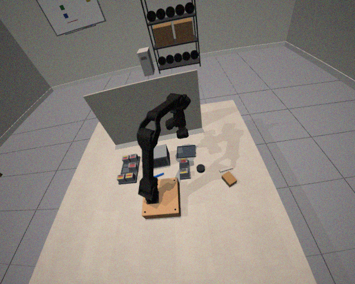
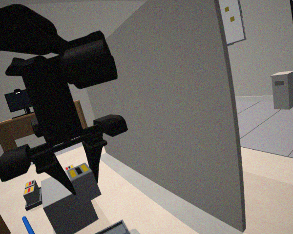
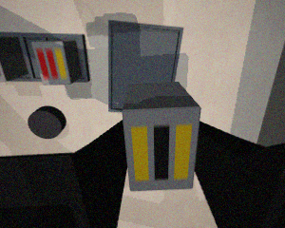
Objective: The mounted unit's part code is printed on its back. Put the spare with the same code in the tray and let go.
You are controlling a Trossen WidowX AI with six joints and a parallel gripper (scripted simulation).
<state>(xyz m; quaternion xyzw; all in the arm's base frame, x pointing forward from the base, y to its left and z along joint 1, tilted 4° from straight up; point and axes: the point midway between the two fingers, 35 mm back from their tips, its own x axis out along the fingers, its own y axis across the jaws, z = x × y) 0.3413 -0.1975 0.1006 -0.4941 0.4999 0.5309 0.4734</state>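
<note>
Right now the flat grey tray is 16 cm below my gripper tip. Round my gripper tip: grey spare block 2 cm above; black puck 16 cm behind, 15 cm below, 8 cm to the right; grey mounted unit 21 cm to the left, 11 cm below, 5 cm behind.
</note>
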